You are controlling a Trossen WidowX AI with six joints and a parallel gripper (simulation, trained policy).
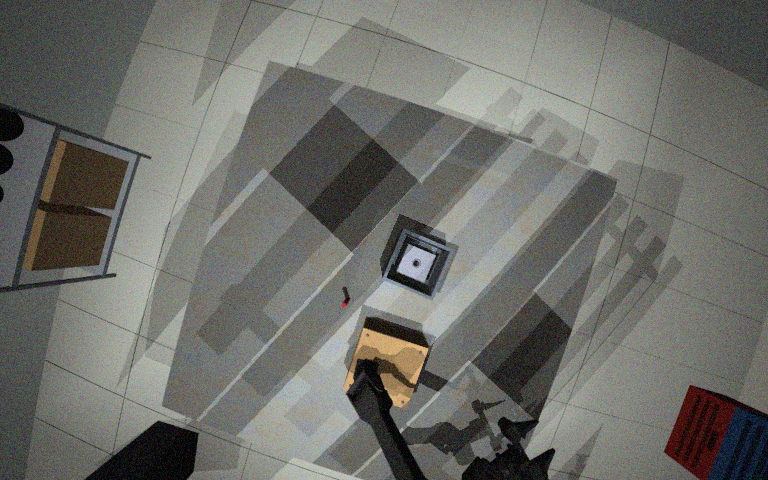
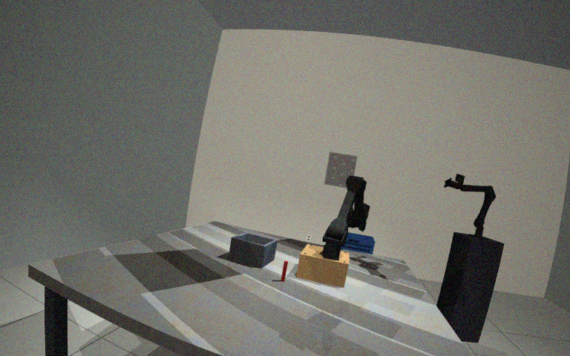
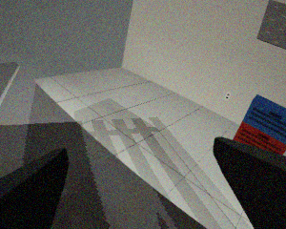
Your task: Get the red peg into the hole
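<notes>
Now: the red peg 210 mm ahead of my gripper tip, 630 mm to the left of it and 140 mm below it. The rest, counted from my gripper tip: plate (380 mm ahead, 440 mm to the left, 140 mm below); dark grey box (380 mm ahead, 440 mm to the left, 160 mm below).
</notes>
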